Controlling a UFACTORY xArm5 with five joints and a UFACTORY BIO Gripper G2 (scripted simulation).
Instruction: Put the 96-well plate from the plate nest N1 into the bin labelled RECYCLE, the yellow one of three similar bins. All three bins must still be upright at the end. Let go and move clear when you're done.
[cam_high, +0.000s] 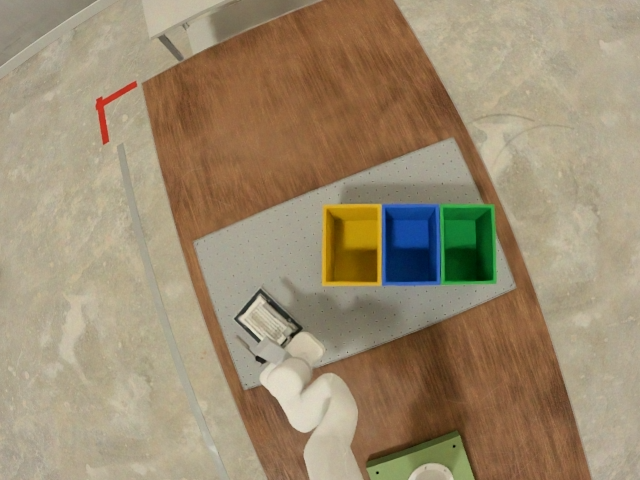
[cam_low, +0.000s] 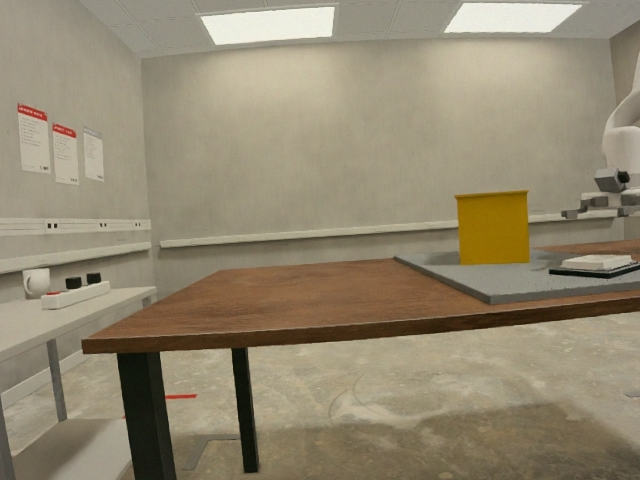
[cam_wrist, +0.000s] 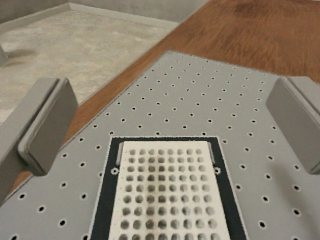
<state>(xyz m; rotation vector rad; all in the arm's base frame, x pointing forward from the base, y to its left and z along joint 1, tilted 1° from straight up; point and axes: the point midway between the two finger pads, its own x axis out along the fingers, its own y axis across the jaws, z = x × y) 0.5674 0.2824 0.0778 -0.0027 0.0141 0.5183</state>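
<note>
Now: hand 100 mm above the white 96-well plate. From my hand the other things lie so: black plate nest: 110 mm below; blue bin: 60 mm ahead, 410 mm to the right, 30 mm below; yellow bin: 110 mm ahead, 290 mm to the right, 30 mm below.
</note>
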